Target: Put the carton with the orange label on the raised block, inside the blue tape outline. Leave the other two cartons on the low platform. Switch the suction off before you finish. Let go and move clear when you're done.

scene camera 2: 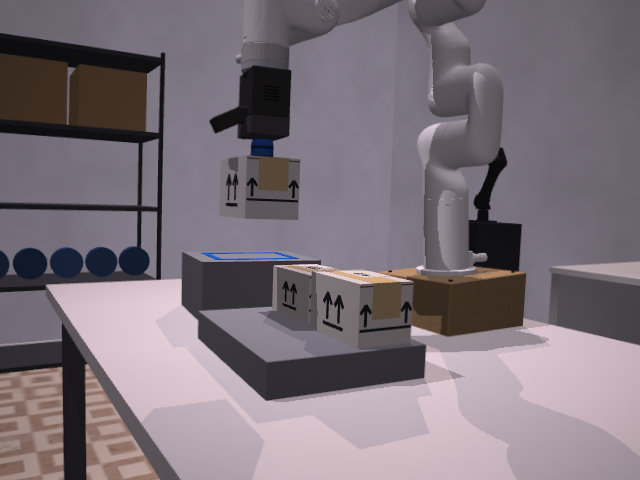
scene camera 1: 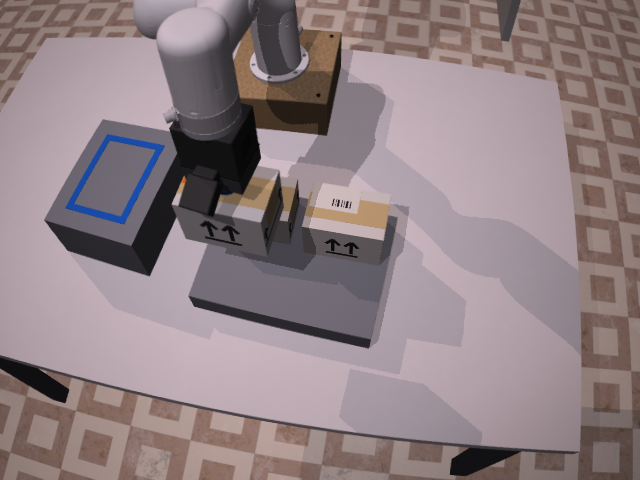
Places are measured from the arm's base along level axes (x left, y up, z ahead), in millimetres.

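Where they show: arm's base, origin of its link: [scene camera 2: 446,272] [scene camera 1: 279,63].
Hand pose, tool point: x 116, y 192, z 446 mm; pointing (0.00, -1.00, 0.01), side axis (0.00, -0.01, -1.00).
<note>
Each offset is from my tool point to the top centre of the thing. "spot": to the spot under its first point.
My suction cup [scene camera 1: 225,191] [scene camera 2: 262,147] is on the top of the carton with the orange label {dx -1, dy +13, dz +5 mm} [scene camera 1: 222,227] [scene camera 2: 261,188] and holds it level in the air, well above the low platform {dx +66, dy -246, dz -52 mm} [scene camera 1: 279,304] [scene camera 2: 248,330]. A bit of orange shows at its top left in scene camera 1; the gripper hides most of the label. A second carton {dx +137, dy -158, dz -116 mm} [scene camera 1: 346,227] [scene camera 2: 361,310] with a barcode label and a third carton {dx -21, dy -168, dz -103 mm} [scene camera 1: 289,211] [scene camera 2: 293,294], partly hidden, stand on the platform. The raised block {dx -297, dy -174, dz -63 mm} [scene camera 1: 103,240] [scene camera 2: 232,281] bears the blue tape outline {spot: dx -291, dy -174, dz +18 mm} [scene camera 1: 96,212] [scene camera 2: 251,258], with no carton on it.
The raised block stands left of the platform in scene camera 1. The arm's wooden base [scene camera 1: 289,116] [scene camera 2: 485,304] stands behind the cartons. A shelf rack [scene camera 2: 161,170] with brown boxes and blue round things stands at the back left in scene camera 2.
</note>
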